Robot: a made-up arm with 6 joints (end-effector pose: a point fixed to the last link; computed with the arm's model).
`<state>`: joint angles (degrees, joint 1 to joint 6).
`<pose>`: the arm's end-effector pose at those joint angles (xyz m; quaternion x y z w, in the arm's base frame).
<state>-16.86 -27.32 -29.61 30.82 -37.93 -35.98</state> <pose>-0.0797 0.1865 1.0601 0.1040 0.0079 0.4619 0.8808</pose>
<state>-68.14 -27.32 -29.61 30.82 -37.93 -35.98</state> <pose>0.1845 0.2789 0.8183 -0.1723 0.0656 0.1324 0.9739</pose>
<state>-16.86 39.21 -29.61 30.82 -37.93 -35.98</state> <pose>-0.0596 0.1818 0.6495 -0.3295 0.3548 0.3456 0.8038</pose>
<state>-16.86 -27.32 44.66 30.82 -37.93 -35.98</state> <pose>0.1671 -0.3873 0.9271 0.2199 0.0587 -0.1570 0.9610</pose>
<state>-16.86 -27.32 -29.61 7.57 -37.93 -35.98</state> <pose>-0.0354 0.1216 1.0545 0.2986 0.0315 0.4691 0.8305</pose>
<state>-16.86 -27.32 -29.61 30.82 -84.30 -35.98</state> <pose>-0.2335 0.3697 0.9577 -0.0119 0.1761 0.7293 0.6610</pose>
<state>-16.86 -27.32 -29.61 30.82 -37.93 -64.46</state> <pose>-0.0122 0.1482 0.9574 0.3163 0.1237 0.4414 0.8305</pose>
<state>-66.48 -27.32 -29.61 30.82 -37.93 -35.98</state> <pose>0.1752 0.2811 0.8262 -0.1636 0.0638 0.1439 0.9739</pose>
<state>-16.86 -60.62 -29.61 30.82 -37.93 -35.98</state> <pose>-0.1218 0.0276 1.1983 0.3172 -0.1743 0.4638 0.8086</pose>
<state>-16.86 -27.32 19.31 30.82 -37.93 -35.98</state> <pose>0.1734 -0.1641 0.9904 0.1886 0.0432 0.0602 0.9793</pose>
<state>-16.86 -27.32 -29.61 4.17 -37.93 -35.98</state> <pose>-0.0289 0.1127 1.0510 0.3262 0.0349 0.4685 0.8203</pose>
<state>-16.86 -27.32 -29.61 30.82 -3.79 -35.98</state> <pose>-0.0805 -0.0041 1.0965 0.1795 -0.1184 0.2144 0.9528</pose>
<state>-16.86 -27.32 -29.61 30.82 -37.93 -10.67</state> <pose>-0.1663 0.2419 1.1105 -0.0905 -0.0957 0.4563 0.8800</pose>
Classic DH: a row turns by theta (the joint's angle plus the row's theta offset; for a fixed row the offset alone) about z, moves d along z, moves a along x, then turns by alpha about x. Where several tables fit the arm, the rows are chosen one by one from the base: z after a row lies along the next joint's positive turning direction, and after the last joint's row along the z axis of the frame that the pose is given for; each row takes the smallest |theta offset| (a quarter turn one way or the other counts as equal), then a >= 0, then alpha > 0; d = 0 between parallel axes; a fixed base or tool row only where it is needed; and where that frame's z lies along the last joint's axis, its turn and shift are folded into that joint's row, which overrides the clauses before.
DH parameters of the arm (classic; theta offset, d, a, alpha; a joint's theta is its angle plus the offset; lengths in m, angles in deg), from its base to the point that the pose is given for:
base (fixed): -81.28 0.7591 0.1595 -41.3
joint 1: -11.54 0.1304 0.0325 130.72
joint 2: -7.59 0.416 0.1415 90
joint 3: -16.36 0.0363 -0.1683 -95.26
joint 4: 0 -0.1587 -0.0328 95.26
joint 5: 15.86 -0.0513 -0.0404 -91.21
joint 6: 0 -0.2698 0.1223 -88.79
tool (fixed): 89.5 0.2312 0 0

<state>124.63 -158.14 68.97 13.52 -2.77 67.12</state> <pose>-0.1533 -0.0028 1.0125 -0.3420 -0.4871 -0.7797 0.1944</pose>
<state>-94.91 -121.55 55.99 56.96 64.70 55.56</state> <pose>-0.1301 -0.3573 0.8643 0.0335 0.4227 -0.8407 0.3368</pose>
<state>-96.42 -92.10 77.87 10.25 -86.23 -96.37</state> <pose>0.1473 -0.4604 0.6682 0.7284 -0.4522 0.0924 0.5064</pose>
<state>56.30 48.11 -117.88 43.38 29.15 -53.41</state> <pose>-0.3476 -0.5131 0.9794 0.1534 0.0777 0.9385 0.2993</pose>
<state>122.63 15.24 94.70 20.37 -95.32 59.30</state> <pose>0.2405 -0.0541 0.9498 0.0482 -0.3256 0.6888 0.6459</pose>
